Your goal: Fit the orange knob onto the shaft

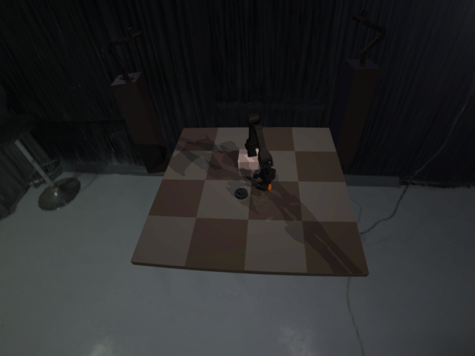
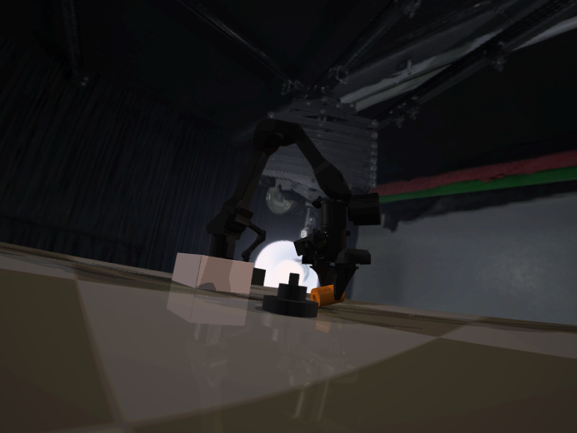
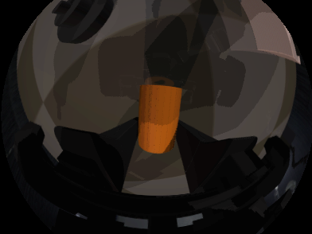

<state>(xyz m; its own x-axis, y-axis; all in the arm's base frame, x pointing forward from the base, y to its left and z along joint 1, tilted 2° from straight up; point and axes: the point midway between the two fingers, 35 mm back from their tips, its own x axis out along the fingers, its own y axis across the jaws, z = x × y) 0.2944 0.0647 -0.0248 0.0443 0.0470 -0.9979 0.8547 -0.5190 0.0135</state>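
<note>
Now: the dark pedestal 2 cm ahead of my gripper tip, 17 cm to the right of it and 1 cm above it. Round my gripper tip: orange knob 1 cm behind, 1 cm to the right, 1 cm above.
</note>
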